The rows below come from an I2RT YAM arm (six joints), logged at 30 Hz.
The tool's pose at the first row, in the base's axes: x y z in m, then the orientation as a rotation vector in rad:
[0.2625 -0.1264 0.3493 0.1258 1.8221 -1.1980]
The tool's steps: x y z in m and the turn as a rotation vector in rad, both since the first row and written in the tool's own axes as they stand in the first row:
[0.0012 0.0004 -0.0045 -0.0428 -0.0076 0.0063]
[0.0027 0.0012 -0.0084 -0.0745 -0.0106 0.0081]
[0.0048 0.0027 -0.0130 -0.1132 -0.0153 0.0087]
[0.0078 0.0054 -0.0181 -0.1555 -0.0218 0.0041]
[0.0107 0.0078 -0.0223 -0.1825 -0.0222 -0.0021]
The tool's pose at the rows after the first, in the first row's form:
[0.2592 -0.1232 0.3486 0.1025 1.8382 -1.1529]
[0.2563 -0.1203 0.3474 0.0842 1.8527 -1.1216]
[0.2530 -0.1168 0.3453 0.0600 1.8694 -1.0842]
[0.2494 -0.1126 0.3418 0.0279 1.8872 -1.0464]
[0.2464 -0.1092 0.3385 0.0068 1.9023 -1.0247]

